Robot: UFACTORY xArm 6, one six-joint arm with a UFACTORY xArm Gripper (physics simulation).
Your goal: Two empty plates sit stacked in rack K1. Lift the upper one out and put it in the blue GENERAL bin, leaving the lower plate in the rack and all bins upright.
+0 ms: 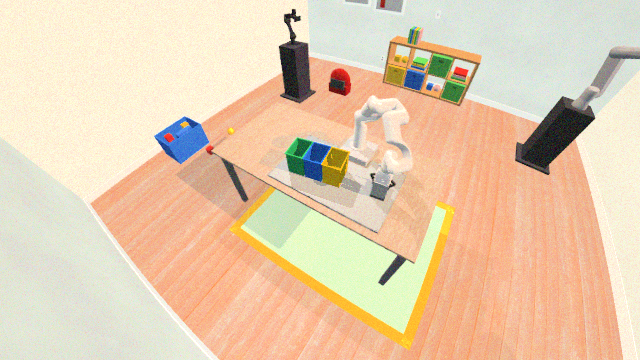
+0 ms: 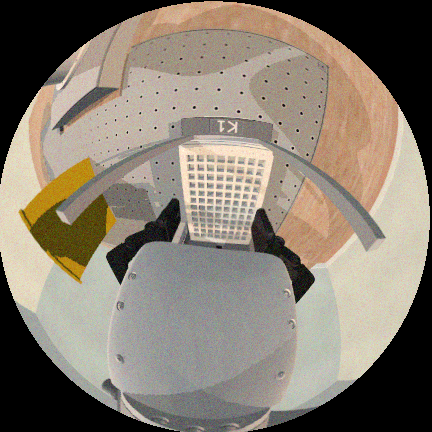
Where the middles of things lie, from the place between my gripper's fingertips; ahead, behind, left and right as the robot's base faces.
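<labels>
There's the yellow bin (image 1: 334, 167), and my gripper is 5 cm short of it, 4 cm below it and 31 cm to the left of it.
</labels>
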